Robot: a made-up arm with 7 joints.
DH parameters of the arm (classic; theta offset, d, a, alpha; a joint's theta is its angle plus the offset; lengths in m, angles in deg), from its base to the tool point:
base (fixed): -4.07 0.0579 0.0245 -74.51
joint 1: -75.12 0.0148 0.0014 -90
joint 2: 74 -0.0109 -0.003 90
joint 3: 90 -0.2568 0.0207 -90
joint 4: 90 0.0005 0.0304 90
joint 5: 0 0.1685 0.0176 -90
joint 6: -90 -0.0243 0.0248 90
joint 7: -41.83 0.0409 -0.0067 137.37
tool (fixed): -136.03 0.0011 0 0
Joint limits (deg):
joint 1: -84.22..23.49
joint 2: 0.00..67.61
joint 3: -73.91..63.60
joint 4: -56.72..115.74
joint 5: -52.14..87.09
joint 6: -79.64..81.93
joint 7: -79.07..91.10
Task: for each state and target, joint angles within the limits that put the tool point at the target. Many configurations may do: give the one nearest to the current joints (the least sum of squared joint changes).
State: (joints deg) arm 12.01 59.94 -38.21 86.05 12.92 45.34 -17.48
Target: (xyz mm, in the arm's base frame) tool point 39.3 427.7 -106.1
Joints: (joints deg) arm -28.36 63.78 -45.62 110.60 12.80 28.30 -14.85
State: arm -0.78 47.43 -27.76 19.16 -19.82 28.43 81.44
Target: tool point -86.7 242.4 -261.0
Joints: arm 23.49 54.55 -36.59 29.31 -18.08 28.89 81.40
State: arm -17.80 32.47 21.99 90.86 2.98 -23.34 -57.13
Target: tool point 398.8 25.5 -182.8
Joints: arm -66.11 12.28 19.96 79.54 4.32 -4.05 -60.47
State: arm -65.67 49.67 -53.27 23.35 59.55 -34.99 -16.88
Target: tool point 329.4 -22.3 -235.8
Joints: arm -58.74 19.38 -59.34 45.47 66.08 -12.36 -18.66
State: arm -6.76 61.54 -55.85 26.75 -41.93 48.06 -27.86
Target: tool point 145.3 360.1 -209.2
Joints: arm -20.82 67.47 -51.45 49.66 -38.39 55.26 -30.11
